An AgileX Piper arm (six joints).
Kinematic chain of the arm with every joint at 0, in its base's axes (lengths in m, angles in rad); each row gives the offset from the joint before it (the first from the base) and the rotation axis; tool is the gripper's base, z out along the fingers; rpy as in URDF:
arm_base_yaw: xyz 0 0 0.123 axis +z
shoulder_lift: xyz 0 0 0 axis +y
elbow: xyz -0.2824 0 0.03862 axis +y
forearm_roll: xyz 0.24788 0 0.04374 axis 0.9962 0 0.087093
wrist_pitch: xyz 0 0 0 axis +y
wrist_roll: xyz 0.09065 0 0.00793 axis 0.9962 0 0.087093
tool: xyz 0 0 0 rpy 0 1.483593 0
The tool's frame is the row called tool.
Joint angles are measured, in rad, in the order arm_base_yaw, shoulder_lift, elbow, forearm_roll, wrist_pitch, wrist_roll. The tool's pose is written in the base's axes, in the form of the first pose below.
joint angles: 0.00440 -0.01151 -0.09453 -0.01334 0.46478 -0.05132
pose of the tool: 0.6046 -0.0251 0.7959 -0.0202 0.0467 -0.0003 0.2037
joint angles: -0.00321 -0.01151 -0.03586 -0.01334 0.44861 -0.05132
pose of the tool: 0.5874 -0.0226 0.8087 -0.0219 0.0493 -0.0007 0.1857
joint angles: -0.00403 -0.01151 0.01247 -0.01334 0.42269 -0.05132
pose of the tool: 0.5783 -0.0227 0.8152 -0.0218 0.0510 -0.0007 0.1718
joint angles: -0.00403 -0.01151 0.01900 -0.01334 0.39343 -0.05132
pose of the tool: 0.5876 -0.0226 0.8086 -0.0220 0.0519 -0.0007 0.1722
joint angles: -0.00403 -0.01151 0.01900 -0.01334 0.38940 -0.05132
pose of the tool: 0.5892 -0.0226 0.8074 -0.0220 0.0520 -0.0007 0.1725
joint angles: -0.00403 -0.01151 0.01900 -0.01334 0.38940 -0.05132
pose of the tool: 0.5892 -0.0226 0.8074 -0.0220 0.0520 -0.0007 0.1725
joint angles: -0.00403 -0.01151 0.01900 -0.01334 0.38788 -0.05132
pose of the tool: 0.5898 -0.0226 0.8069 -0.0220 0.0521 -0.0007 0.1727
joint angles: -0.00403 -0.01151 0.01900 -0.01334 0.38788 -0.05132
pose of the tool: 0.5898 -0.0226 0.8069 -0.0220 0.0521 -0.0007 0.1727
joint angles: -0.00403 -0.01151 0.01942 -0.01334 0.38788 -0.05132
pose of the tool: 0.5896 -0.0226 0.8070 -0.0220 0.0521 -0.0007 0.1725
